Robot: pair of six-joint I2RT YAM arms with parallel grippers.
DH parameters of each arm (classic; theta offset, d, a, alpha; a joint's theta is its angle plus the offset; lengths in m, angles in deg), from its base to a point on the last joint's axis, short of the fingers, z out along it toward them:
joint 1: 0 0.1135 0.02 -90
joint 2: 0 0 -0.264 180
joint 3: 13.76 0 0.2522 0
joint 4: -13.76 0 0.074 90
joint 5: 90 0 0 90
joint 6: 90 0.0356 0 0
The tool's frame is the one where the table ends.
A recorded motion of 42 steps. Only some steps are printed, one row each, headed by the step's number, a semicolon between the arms.
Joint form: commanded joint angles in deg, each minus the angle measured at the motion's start. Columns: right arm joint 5, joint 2, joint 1, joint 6, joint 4, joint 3; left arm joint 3, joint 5, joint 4, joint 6, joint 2, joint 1.
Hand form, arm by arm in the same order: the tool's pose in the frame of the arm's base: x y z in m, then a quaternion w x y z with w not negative. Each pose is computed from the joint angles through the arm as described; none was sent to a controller.
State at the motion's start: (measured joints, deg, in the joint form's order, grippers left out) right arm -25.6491 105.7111 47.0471 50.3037 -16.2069 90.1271; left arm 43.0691 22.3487 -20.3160 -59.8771 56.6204 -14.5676
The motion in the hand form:
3: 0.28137 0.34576 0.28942 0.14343 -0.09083 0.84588 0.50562; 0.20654 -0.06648 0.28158 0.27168 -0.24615 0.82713 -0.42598
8: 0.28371 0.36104 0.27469 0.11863 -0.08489 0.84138 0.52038; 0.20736 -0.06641 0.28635 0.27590 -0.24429 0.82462 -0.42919
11: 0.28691 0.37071 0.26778 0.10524 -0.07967 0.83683 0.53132; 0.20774 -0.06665 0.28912 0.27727 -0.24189 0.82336 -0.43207
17: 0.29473 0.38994 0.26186 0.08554 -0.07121 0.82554 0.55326; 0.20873 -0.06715 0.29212 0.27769 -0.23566 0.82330 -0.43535
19: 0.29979 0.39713 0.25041 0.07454 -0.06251 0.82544 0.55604; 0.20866 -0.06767 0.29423 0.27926 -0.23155 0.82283 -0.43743
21: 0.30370 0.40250 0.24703 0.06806 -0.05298 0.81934 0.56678; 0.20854 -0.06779 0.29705 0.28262 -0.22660 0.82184 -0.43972
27: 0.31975 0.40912 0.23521 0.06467 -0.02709 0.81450 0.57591; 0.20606 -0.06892 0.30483 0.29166 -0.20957 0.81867 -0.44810
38: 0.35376 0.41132 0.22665 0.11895 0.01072 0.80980 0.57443; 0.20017 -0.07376 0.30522 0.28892 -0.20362 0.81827 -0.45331
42: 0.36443 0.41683 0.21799 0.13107 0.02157 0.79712 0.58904; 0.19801 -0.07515 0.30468 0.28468 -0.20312 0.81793 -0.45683
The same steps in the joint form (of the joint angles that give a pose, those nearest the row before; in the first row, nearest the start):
3: -2.27 2.67 1.67 2.35 4.36 -0.33; 0.72 0.76 0.80 -0.31 -0.20 0.42
8: -4.04 5.97 2.59 5.32 7.60 0.47; 1.56 0.88 0.72 -0.33 -0.15 0.51
11: -5.14 8.25 2.99 7.37 9.57 1.71; 2.05 1.13 0.67 -0.33 -0.11 0.51
17: -6.92 12.75 3.62 11.09 12.28 5.98; 2.72 1.72 0.56 0.07 0.15 0.53
19: -7.42 15.21 3.67 12.67 13.69 7.07; 3.06 1.91 0.53 0.26 0.12 0.42
21: -7.90 16.74 3.68 14.89 15.76 8.08; 3.47 2.13 0.54 0.59 0.03 0.42
27: -7.77 20.61 2.78 18.12 18.29 10.95; 4.30 2.83 0.61 1.45 -0.71 0.07
38: -2.74 26.06 0.47 18.54 19.81 17.29; 3.72 2.19 0.64 0.68 -1.86 -1.69
42: -1.95 29.05 0.08 20.21 23.69 19.30; 3.41 2.29 0.63 0.14 -2.28 -2.20

